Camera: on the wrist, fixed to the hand. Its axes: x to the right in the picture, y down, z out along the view.
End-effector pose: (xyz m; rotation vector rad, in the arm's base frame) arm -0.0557 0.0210 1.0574 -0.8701 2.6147 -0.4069
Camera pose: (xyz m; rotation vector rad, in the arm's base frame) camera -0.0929 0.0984 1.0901 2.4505 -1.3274 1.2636
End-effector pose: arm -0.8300 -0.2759 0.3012 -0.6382 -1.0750 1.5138
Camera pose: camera -0.8059 -0.2844 0.2130 0.2736 -0.6707 0.2213
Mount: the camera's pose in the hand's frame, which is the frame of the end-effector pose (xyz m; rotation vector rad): -0.0279 0.0665 -0.0569 0.3669 0.2814 -1.5265
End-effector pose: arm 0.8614 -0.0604 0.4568 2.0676 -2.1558 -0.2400
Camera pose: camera 0.8098 -0.0307 0.5268 -3.0708 0.1047 -0.3077
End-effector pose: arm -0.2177 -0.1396 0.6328 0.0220 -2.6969 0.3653
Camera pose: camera -0.1740 -0.0618 0.6548 1.7740 -1.6103 0.2827
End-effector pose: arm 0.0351 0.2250 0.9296 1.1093 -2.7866 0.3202
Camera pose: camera 0.0115 0.3043 0.9694 2.5108 -1.0423 0.6506
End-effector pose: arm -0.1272 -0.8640 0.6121 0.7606 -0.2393 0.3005
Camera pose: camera -0.1706 -0.7833 0.6057 1.0481 0.6945 -1.0202
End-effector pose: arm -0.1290 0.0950 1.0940 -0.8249 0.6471 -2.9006
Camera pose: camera -0.1383 0.0607 1.0093 0.4786 0.4341 1.7216
